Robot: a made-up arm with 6 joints. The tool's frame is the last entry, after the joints.
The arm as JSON. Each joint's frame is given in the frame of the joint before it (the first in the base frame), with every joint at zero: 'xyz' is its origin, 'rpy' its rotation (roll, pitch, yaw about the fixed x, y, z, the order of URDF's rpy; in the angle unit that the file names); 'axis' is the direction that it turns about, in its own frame. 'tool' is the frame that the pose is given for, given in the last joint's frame.
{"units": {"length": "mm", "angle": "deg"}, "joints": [
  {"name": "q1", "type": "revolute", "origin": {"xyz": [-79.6, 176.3, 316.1], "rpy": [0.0, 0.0, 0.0]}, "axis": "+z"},
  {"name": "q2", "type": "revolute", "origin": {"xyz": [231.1, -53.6, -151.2], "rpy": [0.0, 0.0, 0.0]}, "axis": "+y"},
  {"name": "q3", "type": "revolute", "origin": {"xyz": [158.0, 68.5, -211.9], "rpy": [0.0, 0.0, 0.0]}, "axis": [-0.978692, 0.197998, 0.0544]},
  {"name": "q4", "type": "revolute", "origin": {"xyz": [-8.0, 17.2, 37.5], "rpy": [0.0, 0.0, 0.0]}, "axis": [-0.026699, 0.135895, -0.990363]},
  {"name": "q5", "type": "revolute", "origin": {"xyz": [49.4, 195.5, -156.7], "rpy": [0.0, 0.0, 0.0]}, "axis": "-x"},
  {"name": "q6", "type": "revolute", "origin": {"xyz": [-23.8, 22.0, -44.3], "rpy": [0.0, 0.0, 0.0]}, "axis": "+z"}
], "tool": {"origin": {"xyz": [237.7, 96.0, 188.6], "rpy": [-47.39, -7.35, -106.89]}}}
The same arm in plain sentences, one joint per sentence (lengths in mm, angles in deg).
The arm has six revolute joints in a row. What follows holds with every joint at zero, and every direction is one of the base frame's. The first joint sits 79.6 mm along -x and 176.3 mm along +y and 316.1 mm along +z from the base frame's origin and turns about +z. The second joint sits 231.1 mm along +x and 53.6 mm along -y and 151.2 mm along -z from the first joint and turns about +y. The third joint sits 158 mm along +x and 68.5 mm along +y and 211.9 mm along -z from the second joint and turns about the direction (-0.978692, 0.197998, 0.0544). The fourth joint sits 8 mm along -x and 17.2 mm along +y and 37.5 mm along +z from the third joint and turns about the direction (-0.026699, 0.135895, -0.990363). The fifth joint sits 49.4 mm along +x and 195.5 mm along +y and 156.7 mm along -z from the fourth joint and turns about -x. The sixth joint sits 23.8 mm along -x and 22 mm along +y and 44.3 mm along -z from the fifth joint and turns about +z. The tool frame, which is the frame that the pose is given for, sits 237.7 mm along +x and 96 mm along +y and 188.6 mm along +z from the sixth joint; its axes are the base frame's turned by roll -47.39, pitch -7.35 and yaw -106.89 deg (as in URDF: about the fixed x, then y, then z).
